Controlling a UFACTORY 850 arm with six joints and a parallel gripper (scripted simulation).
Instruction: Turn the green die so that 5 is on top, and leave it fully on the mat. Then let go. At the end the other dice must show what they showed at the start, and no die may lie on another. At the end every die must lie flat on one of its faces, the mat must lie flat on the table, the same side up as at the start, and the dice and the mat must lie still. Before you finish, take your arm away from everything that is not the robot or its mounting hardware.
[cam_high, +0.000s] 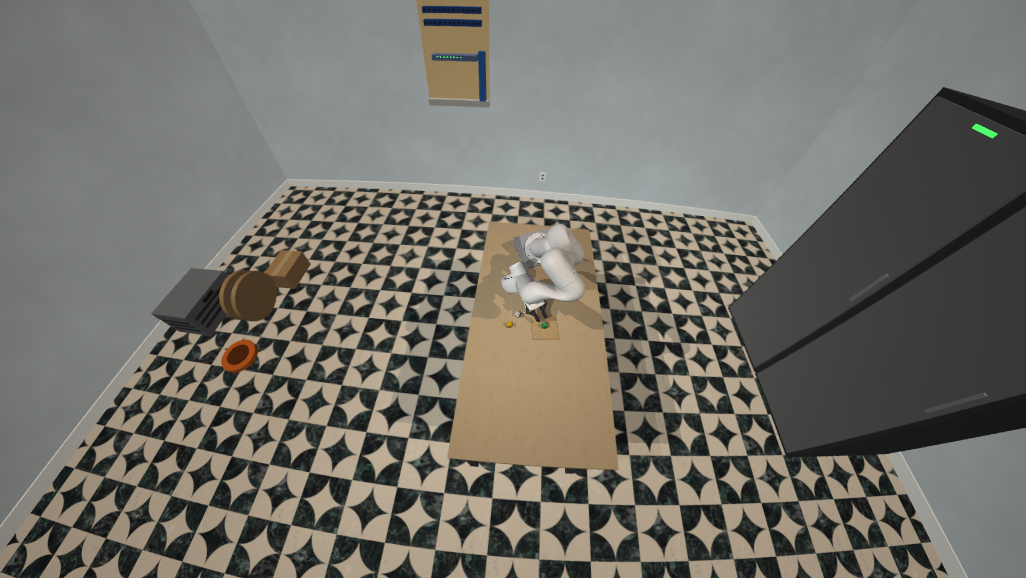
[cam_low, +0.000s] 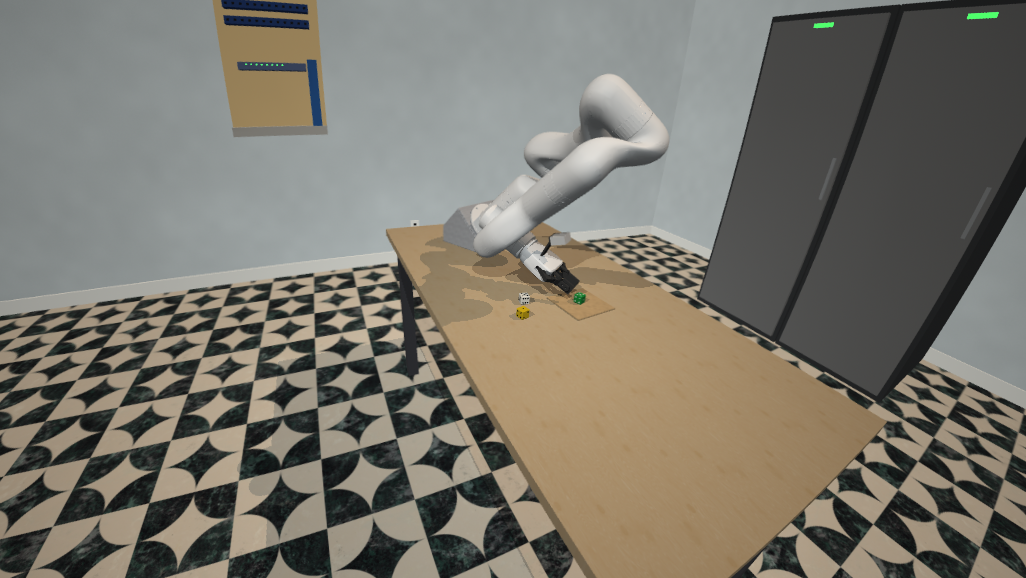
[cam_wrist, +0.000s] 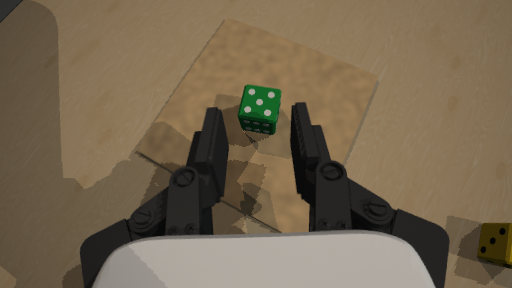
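Right now my hand is 30 mm short of the green die, 20 mm to the right of it and 40 mm above it. From my hand the other things lie so: white die 10 mm behind, 130 mm to the right, 40 mm below; then yellow die 60 mm ahead, 160 mm to the right, 40 mm below; then tan mat 30 mm ahead, 30 mm to the left, 50 mm below.
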